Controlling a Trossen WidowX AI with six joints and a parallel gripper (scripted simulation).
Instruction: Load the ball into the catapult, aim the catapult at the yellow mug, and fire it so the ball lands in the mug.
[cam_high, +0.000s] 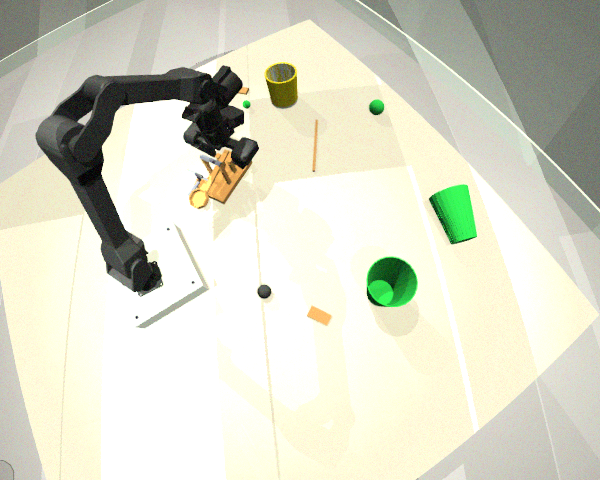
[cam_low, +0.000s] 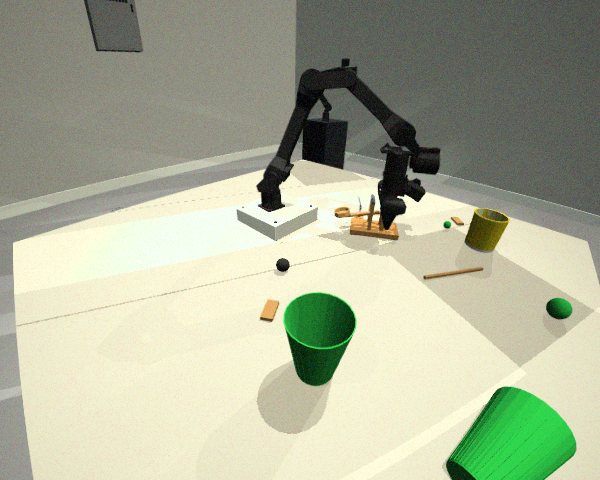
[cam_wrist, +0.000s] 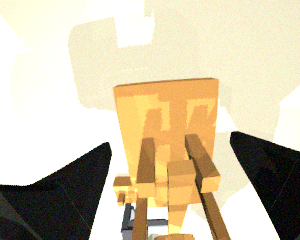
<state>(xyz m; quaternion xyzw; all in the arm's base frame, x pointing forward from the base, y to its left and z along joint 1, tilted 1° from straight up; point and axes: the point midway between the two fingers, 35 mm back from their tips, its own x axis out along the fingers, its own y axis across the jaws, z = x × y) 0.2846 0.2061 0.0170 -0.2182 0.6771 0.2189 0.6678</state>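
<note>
Now: the black ball 50 mm behind my gripper tip, 340 mm to the right of it and 20 mm below it. Round my gripper tip: wooden catapult: 60 mm behind, 30 mm to the right, 20 mm above; small green ball: 120 mm ahead, 200 mm to the left, 20 mm below; thin wooden stick: 230 mm ahead, 40 mm to the right, 30 mm below.
</note>
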